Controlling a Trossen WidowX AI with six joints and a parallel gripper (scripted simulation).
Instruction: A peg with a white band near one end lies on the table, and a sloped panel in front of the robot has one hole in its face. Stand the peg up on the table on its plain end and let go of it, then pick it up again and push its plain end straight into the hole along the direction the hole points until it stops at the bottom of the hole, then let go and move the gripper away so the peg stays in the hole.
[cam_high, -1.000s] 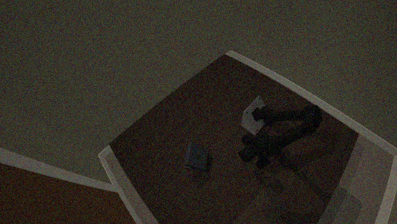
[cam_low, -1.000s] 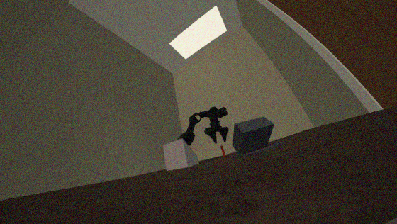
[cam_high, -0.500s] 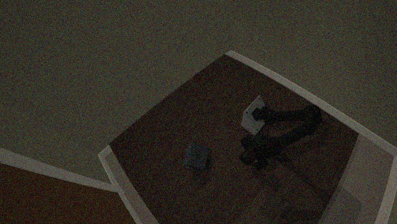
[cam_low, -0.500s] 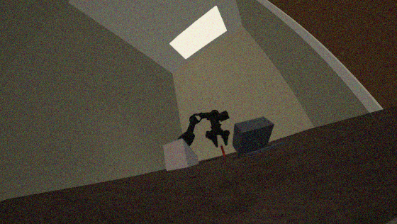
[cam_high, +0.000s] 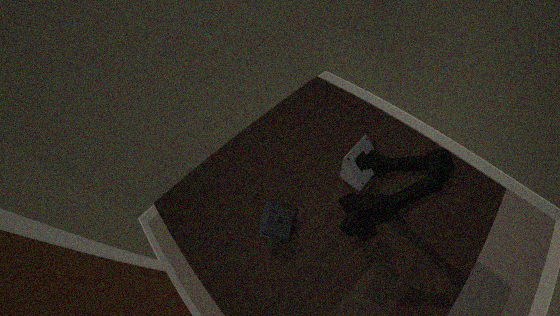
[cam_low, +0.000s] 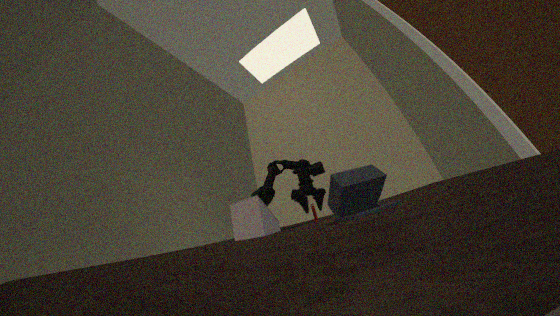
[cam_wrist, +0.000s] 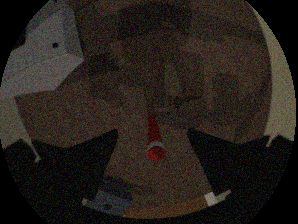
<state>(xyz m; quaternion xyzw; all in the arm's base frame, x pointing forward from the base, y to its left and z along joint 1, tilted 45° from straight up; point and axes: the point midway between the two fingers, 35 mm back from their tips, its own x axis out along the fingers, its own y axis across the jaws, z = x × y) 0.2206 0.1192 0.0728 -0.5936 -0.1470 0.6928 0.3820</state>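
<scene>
Right now the red peg is 1 cm above my gripper tip. Round my gripper tip: blue-grey sloped panel (23 cm to the right, 21 cm ahead, 2 cm above).
</scene>
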